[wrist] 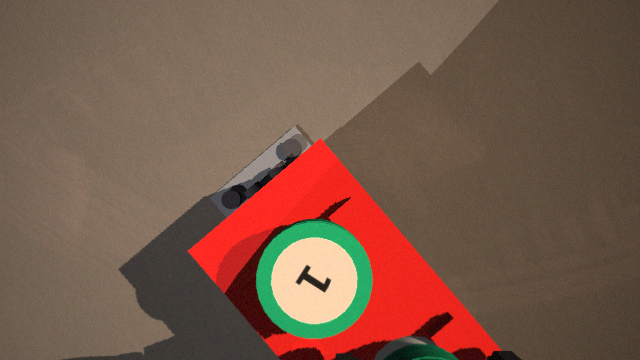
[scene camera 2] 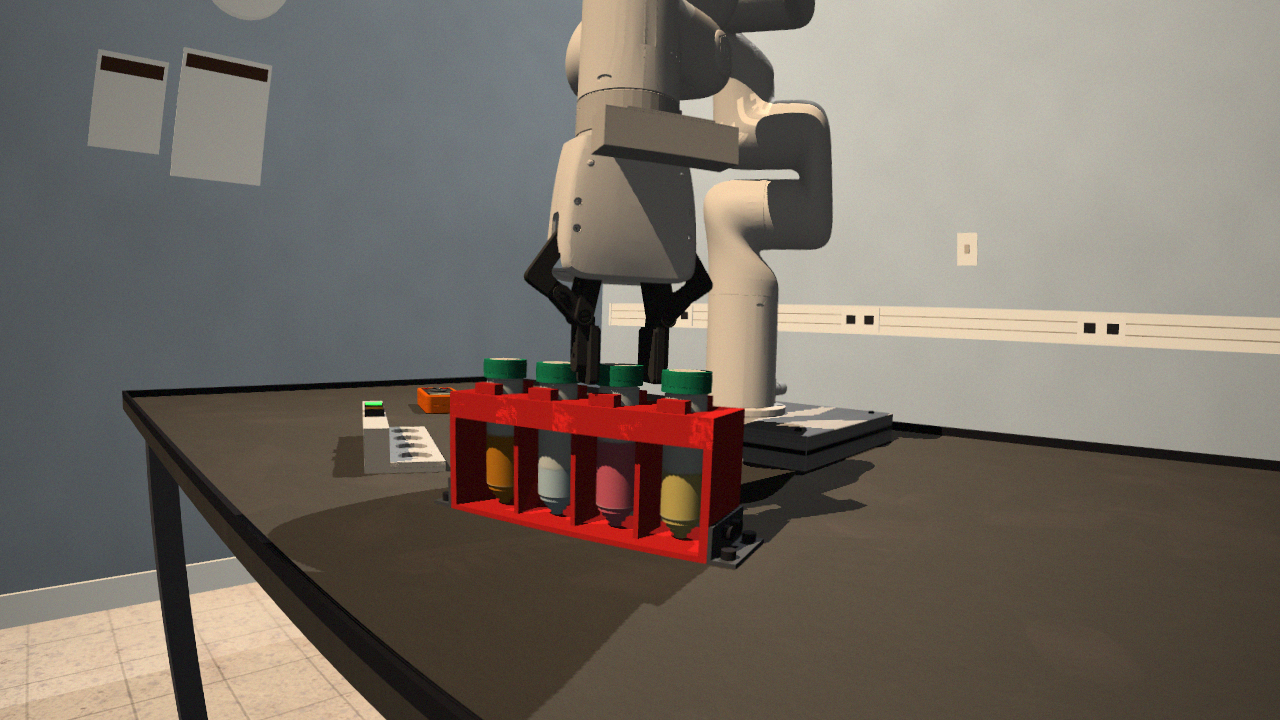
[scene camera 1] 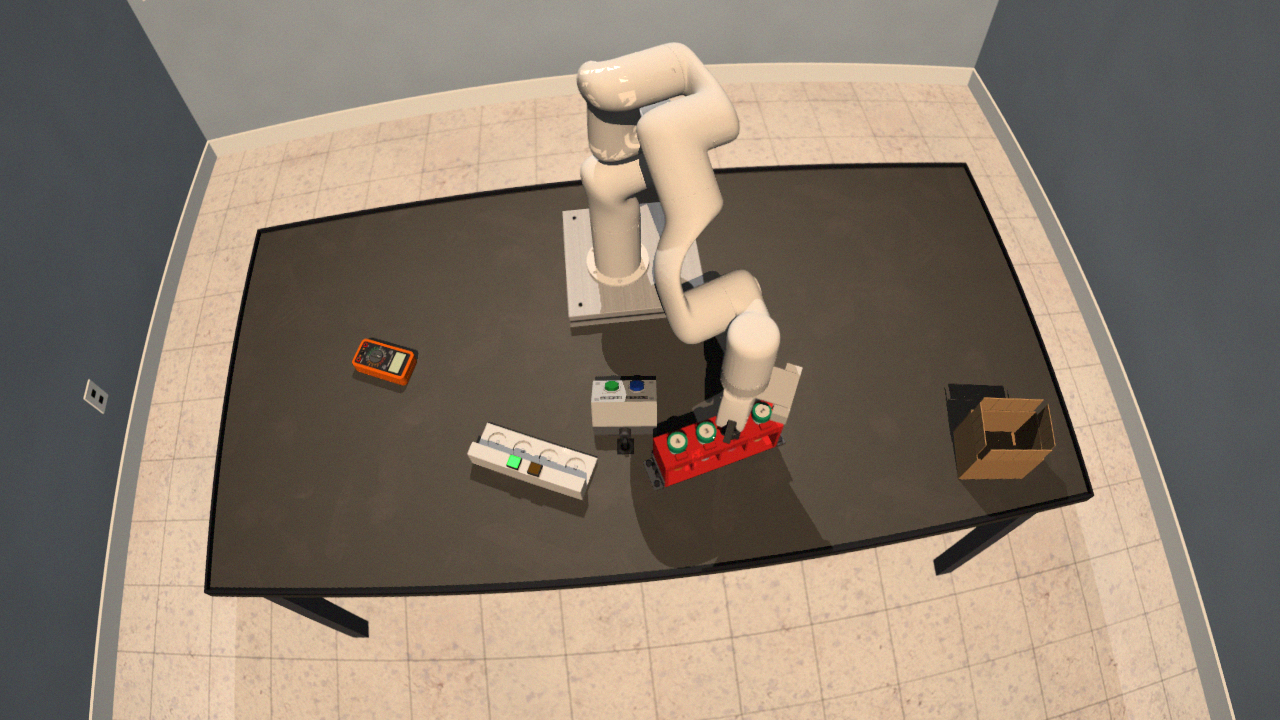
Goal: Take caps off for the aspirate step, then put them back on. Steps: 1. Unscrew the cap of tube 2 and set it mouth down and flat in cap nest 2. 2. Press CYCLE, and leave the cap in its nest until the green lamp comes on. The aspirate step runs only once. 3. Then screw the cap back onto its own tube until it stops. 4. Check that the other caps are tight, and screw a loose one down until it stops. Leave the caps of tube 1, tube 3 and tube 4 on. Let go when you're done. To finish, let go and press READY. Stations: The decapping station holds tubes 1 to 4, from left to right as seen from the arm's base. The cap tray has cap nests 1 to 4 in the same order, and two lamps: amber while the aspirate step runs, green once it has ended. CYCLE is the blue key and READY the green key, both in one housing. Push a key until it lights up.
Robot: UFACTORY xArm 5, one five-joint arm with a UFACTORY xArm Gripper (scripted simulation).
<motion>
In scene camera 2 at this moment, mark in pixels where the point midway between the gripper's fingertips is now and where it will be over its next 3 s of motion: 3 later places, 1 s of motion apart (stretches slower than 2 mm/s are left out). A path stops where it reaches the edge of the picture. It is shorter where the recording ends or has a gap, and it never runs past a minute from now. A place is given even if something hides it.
My gripper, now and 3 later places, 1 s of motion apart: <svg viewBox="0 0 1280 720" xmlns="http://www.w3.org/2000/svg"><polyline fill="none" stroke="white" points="619,382 619,384 671,321 687,371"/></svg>
</motion>
